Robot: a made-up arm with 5 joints.
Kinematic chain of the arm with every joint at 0, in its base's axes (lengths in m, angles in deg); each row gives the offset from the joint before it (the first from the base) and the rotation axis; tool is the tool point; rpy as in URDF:
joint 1: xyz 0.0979 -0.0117 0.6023 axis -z
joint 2: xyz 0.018 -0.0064 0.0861 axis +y
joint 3: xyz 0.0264 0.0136 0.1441 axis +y
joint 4: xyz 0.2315 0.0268 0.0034 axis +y
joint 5: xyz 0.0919 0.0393 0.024 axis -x
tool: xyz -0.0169 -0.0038 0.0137 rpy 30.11 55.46 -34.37
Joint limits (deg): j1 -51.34..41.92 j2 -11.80..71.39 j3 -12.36..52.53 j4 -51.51..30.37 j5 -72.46..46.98
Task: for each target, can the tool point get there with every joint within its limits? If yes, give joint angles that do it. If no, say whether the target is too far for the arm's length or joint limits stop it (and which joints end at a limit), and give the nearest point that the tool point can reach.
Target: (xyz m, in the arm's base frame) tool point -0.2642 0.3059 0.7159
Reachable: no: joint limits stop it (at a limit: joint 1, joint 2, joint 3, joint 4, joint 5) | nearest point 0.1966 0.2409 0.7359 | short by 0.466 m
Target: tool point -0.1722 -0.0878 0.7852
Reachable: no: joint limits stop it (at a limit: joint 1, joint 2, joint 3, joint 4, joint 5) | nearest point 0.0391 0.0093 0.4608 | short by 0.399 m
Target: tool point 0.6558 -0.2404 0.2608
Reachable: no: too far | nearest point 0.4293 -0.1475 0.4591 | short by 0.315 m
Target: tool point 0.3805 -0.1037 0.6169
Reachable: yes | joints 32.37 13.27 44.02 -21.60 16.77
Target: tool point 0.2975 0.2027 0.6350
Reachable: yes | joints -32.39 8.16 47.09 -25.55 18.98
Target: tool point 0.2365 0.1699 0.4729
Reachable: yes | joints -33.20 59.73 35.34 -44.08 26.79
